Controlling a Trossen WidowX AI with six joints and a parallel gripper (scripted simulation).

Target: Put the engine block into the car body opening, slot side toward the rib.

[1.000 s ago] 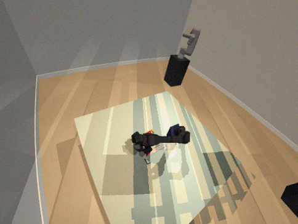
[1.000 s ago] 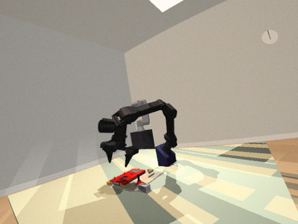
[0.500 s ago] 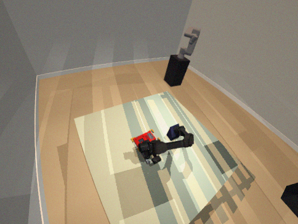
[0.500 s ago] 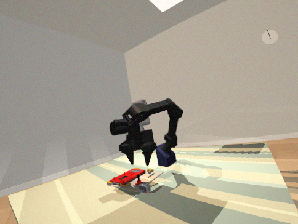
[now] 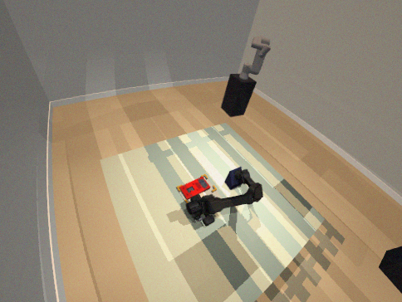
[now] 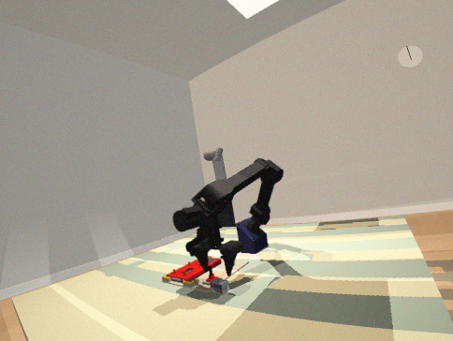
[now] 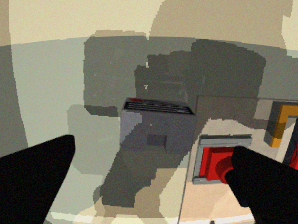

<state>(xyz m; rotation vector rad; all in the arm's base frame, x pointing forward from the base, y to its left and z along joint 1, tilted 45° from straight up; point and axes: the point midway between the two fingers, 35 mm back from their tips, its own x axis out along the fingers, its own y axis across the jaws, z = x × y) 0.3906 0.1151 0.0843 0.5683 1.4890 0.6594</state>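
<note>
My gripper tip is 10 mm past the grey engine block and 40 mm above it.
</note>
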